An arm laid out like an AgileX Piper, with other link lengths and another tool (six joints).
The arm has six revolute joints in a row. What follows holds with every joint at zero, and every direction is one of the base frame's.
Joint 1 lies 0.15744 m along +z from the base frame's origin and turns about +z.
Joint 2 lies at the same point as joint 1 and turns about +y.
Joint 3 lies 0.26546 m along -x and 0.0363 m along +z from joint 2 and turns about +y.
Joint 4 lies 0.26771 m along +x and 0.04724 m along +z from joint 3 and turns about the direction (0.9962, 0, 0.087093).
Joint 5 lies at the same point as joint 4 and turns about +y.
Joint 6 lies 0.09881 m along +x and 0.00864 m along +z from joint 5 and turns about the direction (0.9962, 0, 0.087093).
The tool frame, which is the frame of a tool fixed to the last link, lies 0.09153 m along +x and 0.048 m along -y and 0.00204 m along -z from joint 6; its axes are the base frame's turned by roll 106.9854, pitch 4.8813 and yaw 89.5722 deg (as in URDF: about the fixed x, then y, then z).
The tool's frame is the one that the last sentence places.
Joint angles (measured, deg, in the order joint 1, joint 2, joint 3, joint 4, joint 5, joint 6), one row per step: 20.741, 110.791, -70.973, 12.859, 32.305, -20.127; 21.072, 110.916, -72.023, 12.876, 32.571, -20.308; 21.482, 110.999, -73.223, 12.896, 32.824, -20.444; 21.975, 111.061, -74.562, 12.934, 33.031, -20.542; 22.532, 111.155, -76.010, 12.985, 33.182, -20.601; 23.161, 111.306, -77.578, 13.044, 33.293, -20.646; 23.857, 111.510, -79.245, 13.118, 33.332, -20.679
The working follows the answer.
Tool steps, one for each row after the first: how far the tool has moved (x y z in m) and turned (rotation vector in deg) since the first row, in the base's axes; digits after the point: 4 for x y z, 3 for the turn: 0.0037, 0.0044, 0.0045, 0.222, -0.651, 0.535; 0.0080, 0.0097, 0.0102, 0.535, -1.481, 1.103; 0.0126, 0.0159, 0.0170, 0.949, -2.486, 1.702; 0.0175, 0.0230, 0.0244, 1.438, -3.599, 2.313; 0.0225, 0.0308, 0.0322, 1.984, -4.797, 2.972; 0.0275, 0.0395, 0.0404, 2.599, -6.090, 3.666
Tool pose at each row, in the base's axes (x y z in m, rotation vector in deg; rounded; the steps above come from the unrounded poses): 0.4204, 0.1314, 0.0782, 80.887, 160.011, 3.750; 0.4242, 0.1358, 0.0827, 79.911, 159.956, 4.512; 0.4284, 0.1411, 0.0884, 78.831, 159.804, 5.520; 0.4331, 0.1473, 0.0952, 77.655, 159.555, 6.779; 0.4379, 0.1544, 0.1026, 76.432, 159.235, 8.202; 0.4429, 0.1622, 0.1104, 75.117, 158.879, 9.748; 0.4480, 0.1709, 0.1187, 73.726, 158.467, 11.435

